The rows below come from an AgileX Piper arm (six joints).
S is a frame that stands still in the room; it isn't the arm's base.
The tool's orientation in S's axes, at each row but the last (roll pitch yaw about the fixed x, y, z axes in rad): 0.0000, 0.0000, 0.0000; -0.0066, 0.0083, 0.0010; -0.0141, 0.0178, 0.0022; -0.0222, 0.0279, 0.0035; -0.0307, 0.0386, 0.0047; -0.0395, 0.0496, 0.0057; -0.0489, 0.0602, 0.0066; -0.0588, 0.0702, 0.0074; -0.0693, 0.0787, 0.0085; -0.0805, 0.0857, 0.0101; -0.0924, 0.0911, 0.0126
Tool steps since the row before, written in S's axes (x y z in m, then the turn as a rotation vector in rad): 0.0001, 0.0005, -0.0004, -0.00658, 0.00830, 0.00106; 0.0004, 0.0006, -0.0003, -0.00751, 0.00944, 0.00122; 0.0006, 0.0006, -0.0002, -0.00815, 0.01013, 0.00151; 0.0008, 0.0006, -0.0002, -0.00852, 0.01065, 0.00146; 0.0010, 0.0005, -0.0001, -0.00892, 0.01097, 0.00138; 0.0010, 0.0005, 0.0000, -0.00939, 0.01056, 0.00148; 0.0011, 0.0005, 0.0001, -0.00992, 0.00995, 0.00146; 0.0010, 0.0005, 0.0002, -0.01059, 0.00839, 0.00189; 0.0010, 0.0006, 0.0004, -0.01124, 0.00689, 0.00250; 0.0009, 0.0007, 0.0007, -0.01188, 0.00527, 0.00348; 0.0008, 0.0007, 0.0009, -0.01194, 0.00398, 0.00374
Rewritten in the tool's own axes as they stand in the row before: 0.0001, 0.0005, -0.0004, -0.00658, 0.00830, 0.00106; 0.0004, 0.0006, -0.0003, -0.00751, 0.00944, 0.00122; 0.0006, 0.0006, -0.0002, -0.00815, 0.01013, 0.00151; 0.0008, 0.0006, -0.0002, -0.00852, 0.01065, 0.00146; 0.0010, 0.0005, 0.0000, -0.00891, 0.01097, 0.00137; 0.0010, 0.0005, 0.0001, -0.00939, 0.01056, 0.00143; 0.0011, 0.0005, 0.0002, -0.00992, 0.00996, 0.00135; 0.0010, 0.0005, 0.0003, -0.01063, 0.00839, 0.00164; 0.0010, 0.0006, 0.0005, -0.01134, 0.00686, 0.00209; 0.0008, 0.0006, 0.0008, -0.01208, 0.00517, 0.00288; 0.0007, 0.0006, 0.0010, -0.01218, 0.00387, 0.00301
